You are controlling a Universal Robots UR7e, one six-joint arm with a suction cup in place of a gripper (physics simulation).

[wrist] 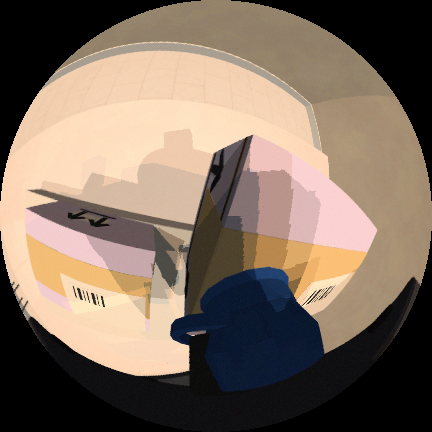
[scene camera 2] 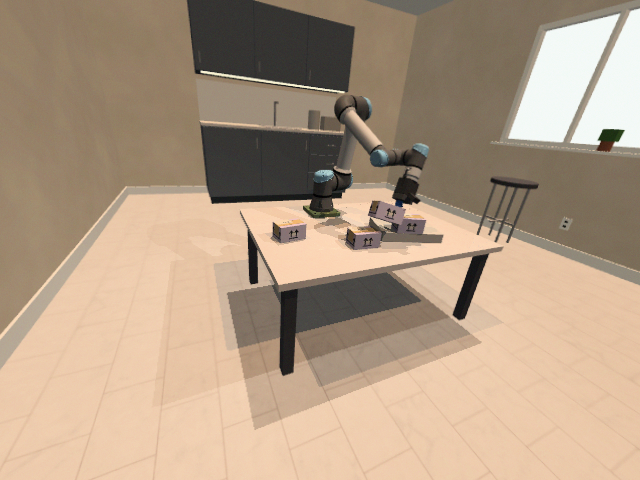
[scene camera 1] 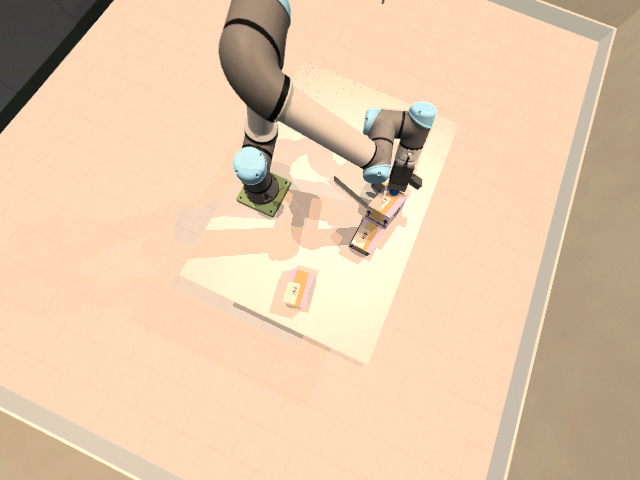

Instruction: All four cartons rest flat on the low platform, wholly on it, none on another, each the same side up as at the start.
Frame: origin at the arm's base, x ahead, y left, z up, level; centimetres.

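Where they show: hand, its tool point: [wrist: 210, 279] [scene camera 2: 398, 211] [scene camera 1: 393, 192]; arm's base, origin of its link: [scene camera 2: 321, 208] [scene camera 1: 261, 188].
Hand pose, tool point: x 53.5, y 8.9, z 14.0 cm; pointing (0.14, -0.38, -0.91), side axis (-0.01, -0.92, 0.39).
Observation:
Each offset is from my tool point to the top centre of the thing. Level surfaces: height alone.
My gripper, a blue suction cup [scene camera 1: 394, 192] [scene camera 2: 399, 203] [wrist: 245, 282], is shut on the top of a pink-and-orange carton [scene camera 1: 385, 206] [scene camera 2: 387, 212] [wrist: 300, 210], held tilted in the air. The low grey platform {dx -6.7, dy +15.2, dz -11.7 cm} [scene camera 1: 351, 192] [scene camera 2: 429, 238] [wrist: 125, 212] lies below it. A second carton {dx -0.8, dy +10.2, dz -4.1 cm} [scene camera 2: 411, 225] [wrist: 90, 260] rests upright on the platform; it is mostly hidden in scene camera 1. A third carton {dx -3.7, dy -16.3, dz -8.9 cm} [scene camera 1: 366, 236] [scene camera 2: 363, 239] stands upright on the table beside the platform's front corner. A fourth carton {dx -24.3, dy -45.3, dz -8.9 cm} [scene camera 1: 298, 288] [scene camera 2: 289, 231] stands upright on the table, well apart from the platform.
The arm's green base plate [scene camera 1: 264, 195] [scene camera 2: 321, 211] is on the table {dz -16.5 cm} [scene camera 1: 336, 315] [scene camera 2: 310, 263]. The arm's forearm reaches over the table. A stool [scene camera 2: 513, 182] and dark cabinets [scene camera 2: 232, 160] stand away from the table.

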